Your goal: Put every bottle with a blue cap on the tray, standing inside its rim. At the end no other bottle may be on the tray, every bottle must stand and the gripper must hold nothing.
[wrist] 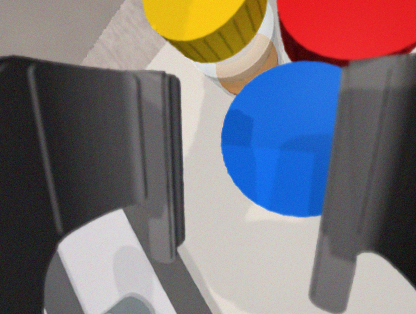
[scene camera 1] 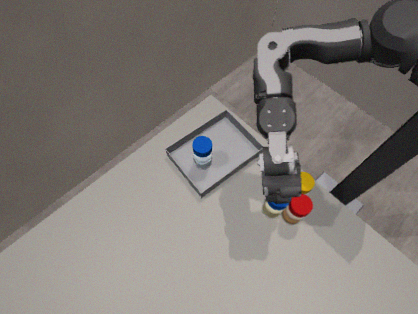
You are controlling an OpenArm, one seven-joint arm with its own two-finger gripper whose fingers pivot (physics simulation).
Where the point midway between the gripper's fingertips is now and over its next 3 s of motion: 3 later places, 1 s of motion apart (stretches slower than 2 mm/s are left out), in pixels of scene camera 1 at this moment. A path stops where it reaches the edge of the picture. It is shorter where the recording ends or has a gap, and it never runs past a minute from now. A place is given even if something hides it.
My gripper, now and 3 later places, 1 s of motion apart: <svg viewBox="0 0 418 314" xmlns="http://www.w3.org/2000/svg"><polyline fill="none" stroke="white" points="276,189 271,197 277,185 252,139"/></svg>
